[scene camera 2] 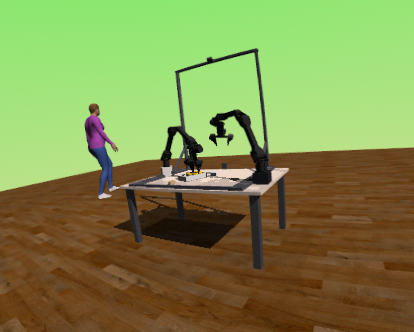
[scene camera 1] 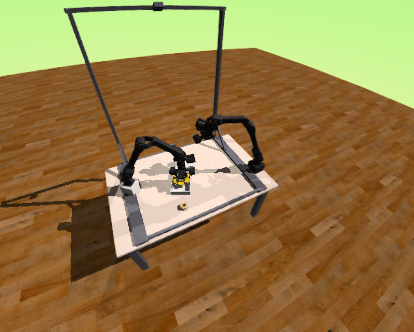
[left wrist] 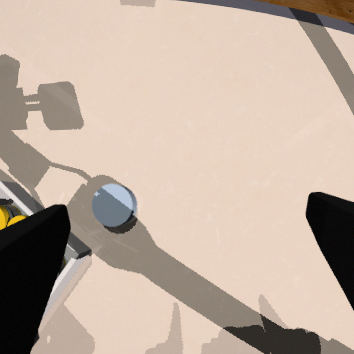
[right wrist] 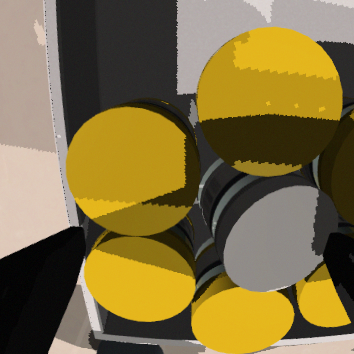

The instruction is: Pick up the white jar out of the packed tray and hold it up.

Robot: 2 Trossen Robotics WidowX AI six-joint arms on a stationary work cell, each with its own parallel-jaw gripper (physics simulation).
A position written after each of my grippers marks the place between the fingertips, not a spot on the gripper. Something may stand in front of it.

Observation:
In view: my left gripper [left wrist: 189, 210], my right gripper [right wrist: 208, 243], a blue-grey round piece [left wrist: 112, 204] and a tray [right wrist: 162, 56].

